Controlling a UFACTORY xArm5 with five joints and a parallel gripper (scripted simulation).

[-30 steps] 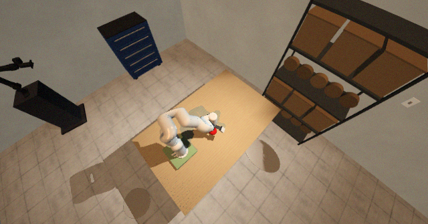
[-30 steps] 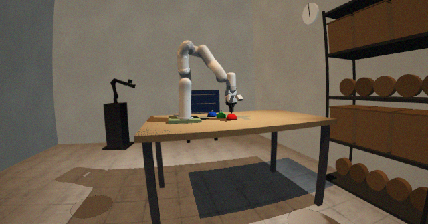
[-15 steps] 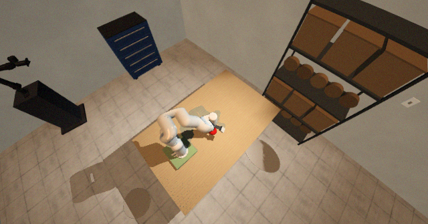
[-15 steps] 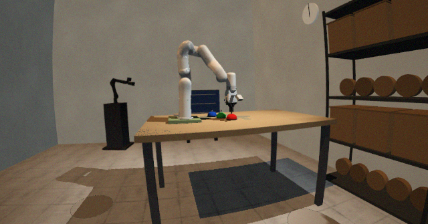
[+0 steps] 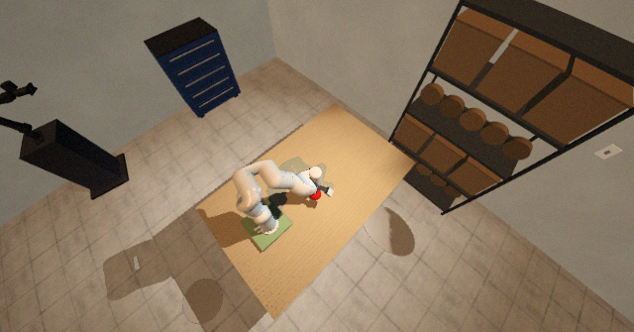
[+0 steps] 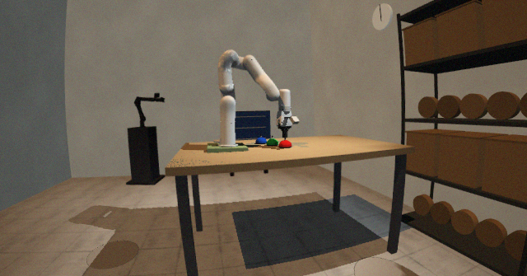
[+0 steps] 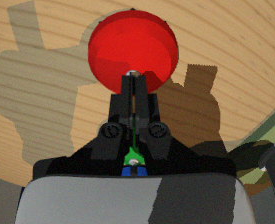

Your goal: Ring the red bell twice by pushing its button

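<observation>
Right now the red bell is 4 cm below my hand. Also, from my hand: blue bell 22 cm to the left, 14 cm behind, 4 cm below; green bell 11 cm to the left, 7 cm behind, 4 cm below.
</observation>
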